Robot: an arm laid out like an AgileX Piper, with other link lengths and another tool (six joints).
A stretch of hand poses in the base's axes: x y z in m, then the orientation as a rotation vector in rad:
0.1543 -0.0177 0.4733 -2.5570 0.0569 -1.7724
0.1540 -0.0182 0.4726 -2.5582 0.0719 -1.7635
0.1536 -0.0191 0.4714 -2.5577 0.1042 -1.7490
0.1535 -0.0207 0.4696 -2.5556 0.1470 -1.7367
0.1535 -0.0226 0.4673 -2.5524 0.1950 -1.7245
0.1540 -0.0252 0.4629 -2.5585 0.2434 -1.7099
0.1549 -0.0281 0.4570 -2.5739 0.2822 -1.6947
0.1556 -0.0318 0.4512 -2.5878 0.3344 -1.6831
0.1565 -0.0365 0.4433 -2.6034 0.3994 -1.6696
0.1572 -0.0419 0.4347 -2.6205 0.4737 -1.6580
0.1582 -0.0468 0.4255 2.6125 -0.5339 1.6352
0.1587 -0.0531 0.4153 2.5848 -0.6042 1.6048
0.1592 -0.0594 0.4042 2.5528 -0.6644 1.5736
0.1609 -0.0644 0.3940 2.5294 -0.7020 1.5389
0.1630 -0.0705 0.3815 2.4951 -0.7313 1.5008
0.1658 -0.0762 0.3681 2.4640 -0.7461 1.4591
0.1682 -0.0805 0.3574 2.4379 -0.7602 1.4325
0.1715 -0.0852 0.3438 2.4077 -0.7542 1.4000
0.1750 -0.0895 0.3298 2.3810 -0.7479 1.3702
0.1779 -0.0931 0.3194 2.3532 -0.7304 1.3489
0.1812 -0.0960 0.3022 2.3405 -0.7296 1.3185
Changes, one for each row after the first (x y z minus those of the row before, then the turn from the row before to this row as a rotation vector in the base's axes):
-0.0003 -0.0005 -0.0007 0.0087 0.0052 -0.0057
-0.0004 -0.0009 -0.0012 0.0183 0.0077 -0.0127
-0.0001 -0.0016 -0.0018 0.0215 0.0061 -0.0188
0.0000 -0.0019 -0.0023 0.0234 0.0058 -0.0218
0.0005 -0.0026 -0.0044 0.0177 0.0109 -0.0256
0.0009 -0.0029 -0.0059 0.0081 0.0149 -0.0239
0.0007 -0.0037 -0.0058 0.0103 0.0128 -0.0326
0.0009 -0.0047 -0.0079 0.0123 0.0148 -0.0407
0.0007 -0.0054 -0.0086 0.0109 0.0149 -0.0479
0.0010 -0.0049 -0.0092 0.0073 0.0123 -0.0426
0.0005 -0.0063 -0.0102 0.0052 0.0112 -0.0546
0.0005 -0.0063 -0.0111 -0.0011 0.0112 -0.0526
0.0017 -0.0050 -0.0102 -0.0063 0.0163 -0.0390
0.0021 -0.0061 -0.0125 -0.0182 0.0176 -0.0426
0.0028 -0.0057 -0.0134 -0.0237 0.0221 -0.0357
0.0024 -0.0043 -0.0107 -0.0167 0.0128 -0.0285
0.0033 -0.0047 -0.0136 -0.0313 0.0191 -0.0236
0.0035 -0.0043 -0.0140 -0.0283 0.0179 -0.0208
0.0029 -0.0036 -0.0104 -0.0334 0.0139 -0.0135
0.0033 -0.0029 -0.0172 -0.0150 0.0194 -0.0161

